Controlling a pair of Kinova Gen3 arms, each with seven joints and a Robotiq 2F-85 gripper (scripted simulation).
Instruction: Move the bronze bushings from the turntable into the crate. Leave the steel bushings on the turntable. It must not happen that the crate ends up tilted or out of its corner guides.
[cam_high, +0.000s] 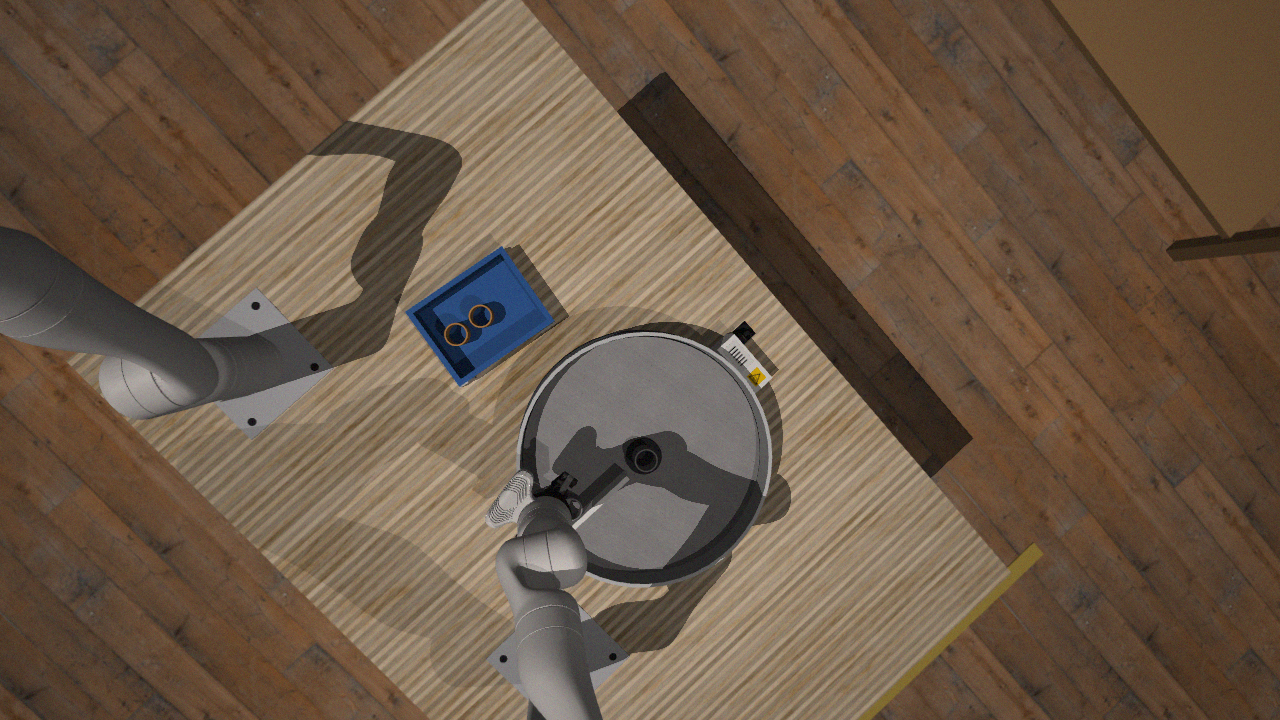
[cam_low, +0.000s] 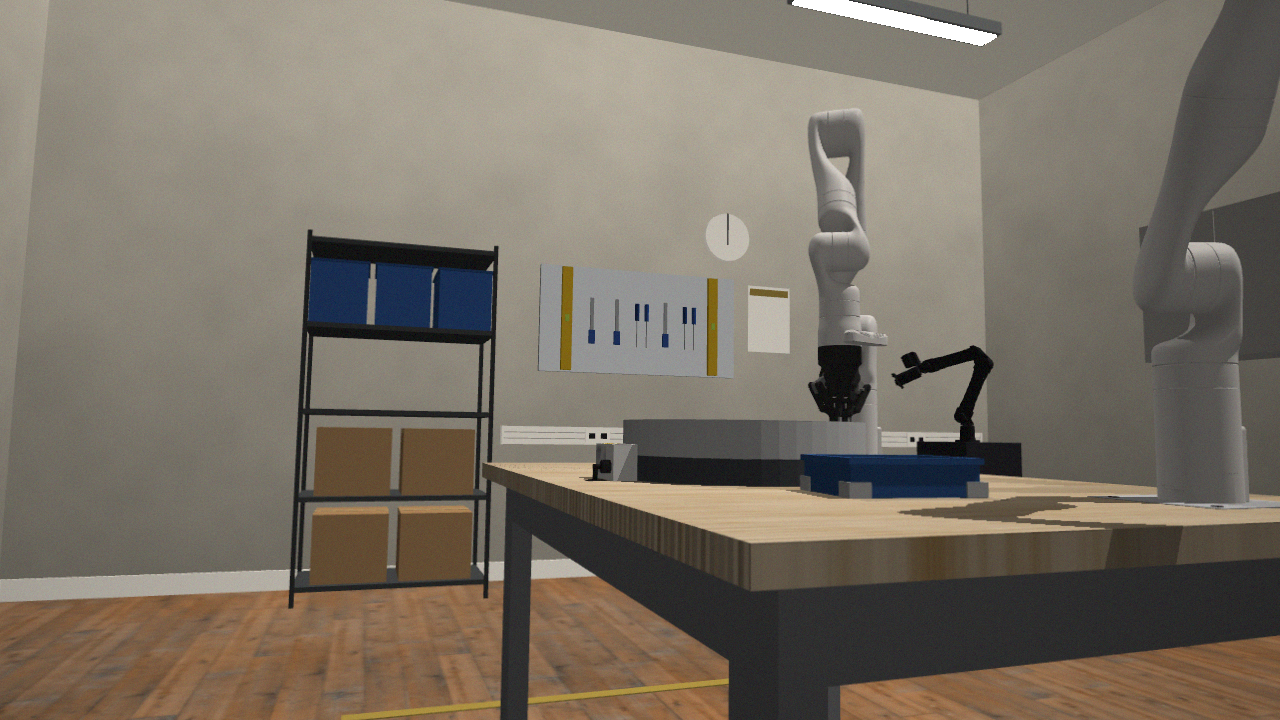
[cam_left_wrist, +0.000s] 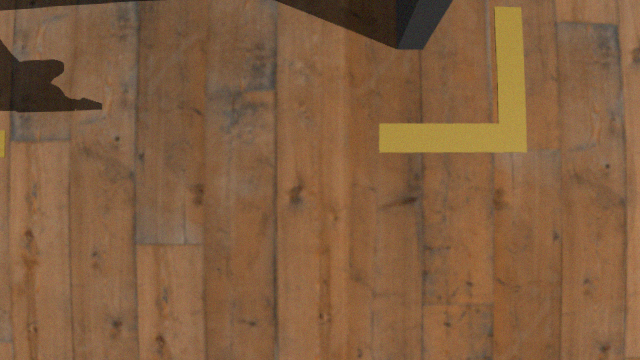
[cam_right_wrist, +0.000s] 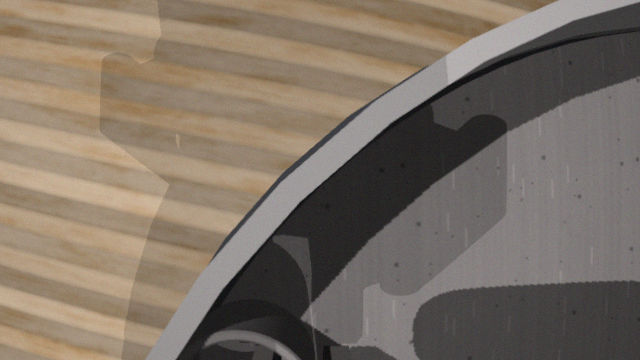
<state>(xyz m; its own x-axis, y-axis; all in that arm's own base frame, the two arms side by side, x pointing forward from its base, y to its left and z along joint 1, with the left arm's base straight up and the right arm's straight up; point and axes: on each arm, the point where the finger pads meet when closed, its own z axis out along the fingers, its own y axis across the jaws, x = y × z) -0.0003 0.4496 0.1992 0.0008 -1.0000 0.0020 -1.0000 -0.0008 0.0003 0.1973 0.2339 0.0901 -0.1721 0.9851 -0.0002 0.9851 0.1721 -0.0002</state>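
Now: the round grey turntable 16 cm ahead of my right hand, 7 cm to the right of it and 4 cm below it. Also, from my right hand: blue crate (12 cm ahead, 28 cm to the left, 7 cm below).
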